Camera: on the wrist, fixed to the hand. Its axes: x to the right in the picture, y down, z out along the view.
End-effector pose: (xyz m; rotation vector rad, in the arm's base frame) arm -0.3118 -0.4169 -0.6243 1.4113 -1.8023 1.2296
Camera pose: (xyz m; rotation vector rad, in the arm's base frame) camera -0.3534 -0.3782 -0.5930 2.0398 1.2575 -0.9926
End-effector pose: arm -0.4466 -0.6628 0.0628 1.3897 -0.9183 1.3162
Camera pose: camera -0.4863 -0.6166 0.0852 1.2551 1.1595 -1.5109
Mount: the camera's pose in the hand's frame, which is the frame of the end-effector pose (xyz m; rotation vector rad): 0.0214 0.0304 -0.0532 -0.0878 0.7236 3.0330
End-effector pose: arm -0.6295 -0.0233 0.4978 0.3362 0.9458 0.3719
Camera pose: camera -0.6673 0.0194 0.4668 -1.0133 -0.1185 -2.4022
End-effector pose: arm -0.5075 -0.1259 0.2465 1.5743 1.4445 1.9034
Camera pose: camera -0.5500 -0.1513 0.2885 -0.7358 1.1196 -0.6220
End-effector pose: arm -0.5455 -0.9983 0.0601 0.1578 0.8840 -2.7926
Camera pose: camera -0.5573 -0.9953 -0.0037 1.0701 0.0043 0.2342
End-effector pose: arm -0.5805 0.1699 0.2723 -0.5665 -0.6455 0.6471
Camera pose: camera -0.5413 0.1904 0.2248 1.0958 -1.2389 -2.1149
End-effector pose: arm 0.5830 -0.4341 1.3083 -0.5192 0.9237 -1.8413
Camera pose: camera 0.5543 -0.4410 1.2505 1.2025 0.7869 0.9692
